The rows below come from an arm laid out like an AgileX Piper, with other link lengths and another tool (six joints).
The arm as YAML. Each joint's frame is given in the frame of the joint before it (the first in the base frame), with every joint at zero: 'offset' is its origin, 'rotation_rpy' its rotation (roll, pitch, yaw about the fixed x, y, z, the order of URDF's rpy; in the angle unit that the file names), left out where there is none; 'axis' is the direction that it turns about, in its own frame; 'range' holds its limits. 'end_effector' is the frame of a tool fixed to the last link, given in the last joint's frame.
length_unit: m
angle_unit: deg
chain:
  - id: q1
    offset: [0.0, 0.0, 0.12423]
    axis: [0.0, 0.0, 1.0]
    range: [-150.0, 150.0]
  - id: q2
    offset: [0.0, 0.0, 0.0]
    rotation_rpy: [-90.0, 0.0, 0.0]
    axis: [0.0, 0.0, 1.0]
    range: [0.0, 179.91]
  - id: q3
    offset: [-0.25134, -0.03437, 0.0]
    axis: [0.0, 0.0, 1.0]
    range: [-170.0, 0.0]
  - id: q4
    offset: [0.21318, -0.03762, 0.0]
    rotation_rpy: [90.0, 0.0, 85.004]
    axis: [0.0, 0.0, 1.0]
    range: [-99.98, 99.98]
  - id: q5
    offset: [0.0, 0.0, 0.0]
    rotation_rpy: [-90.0, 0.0, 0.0]
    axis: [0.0, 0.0, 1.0]
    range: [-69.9, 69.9]
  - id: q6
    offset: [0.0, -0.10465, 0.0]
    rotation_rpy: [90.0, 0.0, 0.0]
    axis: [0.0, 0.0, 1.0]
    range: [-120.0, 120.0]
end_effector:
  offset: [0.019, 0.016, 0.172]
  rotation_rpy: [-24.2, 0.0, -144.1]
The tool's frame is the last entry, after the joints.
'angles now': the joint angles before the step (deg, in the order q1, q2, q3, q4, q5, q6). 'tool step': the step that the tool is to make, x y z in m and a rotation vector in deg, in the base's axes. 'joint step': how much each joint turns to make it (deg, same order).
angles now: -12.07, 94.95, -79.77, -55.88, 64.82, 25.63
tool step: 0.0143, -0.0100, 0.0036, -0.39, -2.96, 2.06
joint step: -2.24, 0.01, 0.00, -0.52, -5.22, 0.10
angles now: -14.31, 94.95, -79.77, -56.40, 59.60, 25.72
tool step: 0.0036, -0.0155, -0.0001, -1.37, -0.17, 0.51
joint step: -2.33, 1.10, 0.01, -1.79, -3.03, 0.01
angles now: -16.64, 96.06, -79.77, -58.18, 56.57, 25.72
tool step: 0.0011, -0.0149, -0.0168, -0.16, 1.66, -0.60
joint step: -2.18, 3.23, 0.01, -1.50, -2.07, 0.90
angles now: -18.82, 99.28, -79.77, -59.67, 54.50, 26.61
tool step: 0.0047, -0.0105, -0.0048, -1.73, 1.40, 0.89
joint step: -0.79, 2.03, -0.03, -2.89, -1.53, 0.71
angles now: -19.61, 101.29, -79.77, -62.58, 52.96, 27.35
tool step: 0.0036, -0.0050, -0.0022, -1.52, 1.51, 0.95
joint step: 0.01, 1.32, -0.01, -2.30, -0.47, 0.27
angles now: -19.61, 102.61, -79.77, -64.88, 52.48, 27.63
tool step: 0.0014, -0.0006, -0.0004, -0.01, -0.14, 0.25
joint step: -0.14, 0.09, 0.02, -0.13, -0.45, 0.08
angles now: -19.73, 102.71, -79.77, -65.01, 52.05, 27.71
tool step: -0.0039, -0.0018, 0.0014, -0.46, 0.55, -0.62
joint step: 0.00, 0.01, -0.02, -0.39, 0.86, -0.02
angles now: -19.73, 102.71, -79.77, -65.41, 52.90, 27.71
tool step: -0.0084, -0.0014, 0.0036, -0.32, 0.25, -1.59
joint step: 0.01, -0.48, -0.01, 0.03, 1.75, 0.16
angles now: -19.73, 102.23, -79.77, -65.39, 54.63, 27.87
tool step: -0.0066, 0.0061, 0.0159, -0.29, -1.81, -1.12
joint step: 0.94, -2.66, 0.01, 0.86, 2.07, 0.04
